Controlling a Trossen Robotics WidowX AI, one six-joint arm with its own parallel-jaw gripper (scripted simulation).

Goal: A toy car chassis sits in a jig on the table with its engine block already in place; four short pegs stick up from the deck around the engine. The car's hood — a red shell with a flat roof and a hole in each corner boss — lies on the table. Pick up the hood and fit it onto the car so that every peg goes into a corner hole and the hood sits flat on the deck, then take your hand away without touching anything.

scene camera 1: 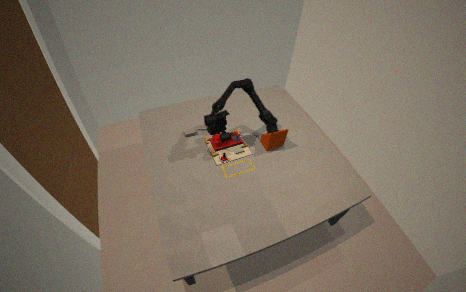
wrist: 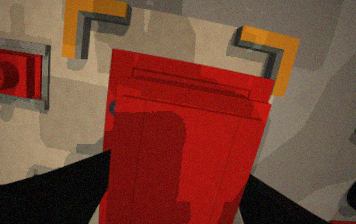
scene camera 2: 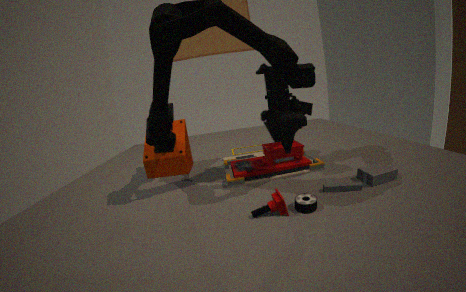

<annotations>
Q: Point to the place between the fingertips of my gripper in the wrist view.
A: At 177, 168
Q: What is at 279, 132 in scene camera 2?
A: My gripper.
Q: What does my gripper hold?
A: A red hood.
</annotations>
